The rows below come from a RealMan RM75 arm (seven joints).
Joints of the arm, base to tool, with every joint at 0 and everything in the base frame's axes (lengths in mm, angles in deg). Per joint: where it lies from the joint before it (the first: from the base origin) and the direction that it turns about. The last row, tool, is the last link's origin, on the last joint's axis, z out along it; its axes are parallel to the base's.
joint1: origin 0 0 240.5 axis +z
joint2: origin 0 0 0 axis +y
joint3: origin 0 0 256 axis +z
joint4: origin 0 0 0 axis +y
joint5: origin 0 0 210 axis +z
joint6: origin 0 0 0 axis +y
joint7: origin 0 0 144 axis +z
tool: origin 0 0 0
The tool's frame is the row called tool.
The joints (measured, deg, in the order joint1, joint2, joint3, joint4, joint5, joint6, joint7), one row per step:
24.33 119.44 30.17 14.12 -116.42 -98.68 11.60
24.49 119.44 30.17 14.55 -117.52 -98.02 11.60
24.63 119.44 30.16 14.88 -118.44 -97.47 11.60
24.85 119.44 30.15 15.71 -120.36 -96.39 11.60
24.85 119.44 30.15 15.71 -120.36 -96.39 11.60
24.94 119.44 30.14 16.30 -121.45 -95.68 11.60
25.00 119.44 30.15 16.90 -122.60 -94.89 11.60
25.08 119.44 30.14 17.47 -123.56 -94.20 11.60
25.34 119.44 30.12 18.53 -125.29 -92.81 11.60
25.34 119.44 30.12 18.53 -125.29 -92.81 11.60
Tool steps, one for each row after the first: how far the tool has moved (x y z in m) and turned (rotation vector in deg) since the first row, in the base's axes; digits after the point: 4 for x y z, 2 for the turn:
-0.0030 0.0010 -0.0036 -1.15 -0.24 0.59
-0.0055 0.0018 -0.0066 -2.12 -0.48 1.08
-0.0110 0.0028 -0.0130 -4.06 -0.87 2.17
-0.0110 0.0028 -0.0130 -4.06 -0.87 2.17
-0.0142 0.0033 -0.0168 -5.23 -1.04 2.75
-0.0173 0.0036 -0.0209 -6.46 -1.26 3.29
-0.0203 0.0038 -0.0244 -7.51 -1.41 3.79
-0.0262 0.0048 -0.0310 -9.48 -1.77 4.75
-0.0262 0.0048 -0.0310 -9.48 -1.77 4.75

